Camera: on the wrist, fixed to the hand. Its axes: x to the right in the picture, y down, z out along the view.
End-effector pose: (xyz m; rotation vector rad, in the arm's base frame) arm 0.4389 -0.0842 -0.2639 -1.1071 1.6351 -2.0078
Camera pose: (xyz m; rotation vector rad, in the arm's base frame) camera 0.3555 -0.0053 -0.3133 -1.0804 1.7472 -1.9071
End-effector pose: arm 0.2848 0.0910 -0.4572 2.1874 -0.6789 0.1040
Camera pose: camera 0.2672 0.1634 -0.3568 2.0841 -0.7415 0.0949
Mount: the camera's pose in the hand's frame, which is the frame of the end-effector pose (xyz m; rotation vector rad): -0.0169 0.0412 -0.1168 -0.0885 -0.0082 0.0611
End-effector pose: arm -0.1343 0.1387 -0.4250 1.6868 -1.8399 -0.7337
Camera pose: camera -0.0800 0.1541 -0.3135 1.5672 -1.8288 -0.7858
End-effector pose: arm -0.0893 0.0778 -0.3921 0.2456 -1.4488 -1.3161
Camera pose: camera 0.0294 0.0389 -0.3954 0.1368 -1.3906 -1.3292
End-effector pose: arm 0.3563 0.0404 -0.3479 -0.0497 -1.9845 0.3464
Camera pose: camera 0.4632 0.1023 -0.3284 -0.1658 -2.0088 0.2984
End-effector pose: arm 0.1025 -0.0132 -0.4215 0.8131 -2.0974 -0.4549
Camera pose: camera 0.1877 0.0241 -0.3380 0.6952 -2.0881 -0.5150
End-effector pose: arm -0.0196 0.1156 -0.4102 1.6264 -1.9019 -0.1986
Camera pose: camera 0.0096 0.1729 -0.3030 1.5094 -1.9186 -0.2607
